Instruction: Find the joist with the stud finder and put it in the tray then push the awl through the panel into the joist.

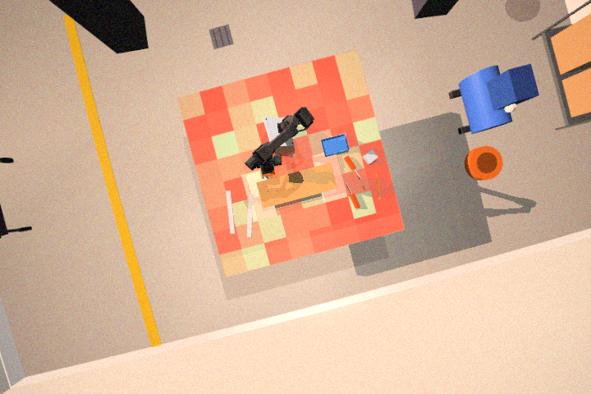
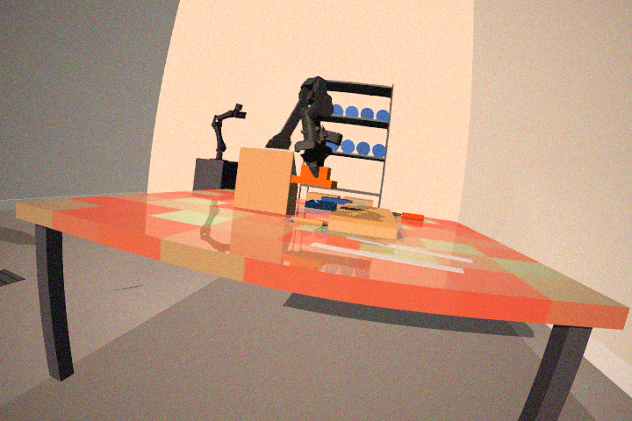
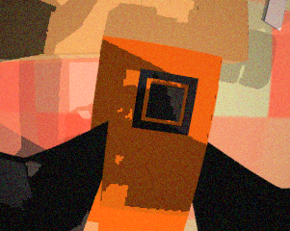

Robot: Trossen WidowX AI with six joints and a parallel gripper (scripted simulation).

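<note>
Now: gripper tip 2 cm past the awl, 7 cm to the left of it and 12 cm above it. Round my gripper tip: blue tray (10 cm behind, 46 cm to the left, 12 cm below); then orange stud finder (1 cm ahead, 2 cm above); then grey block (1 cm ahead, 69 cm to the left, 11 cm below).
</note>
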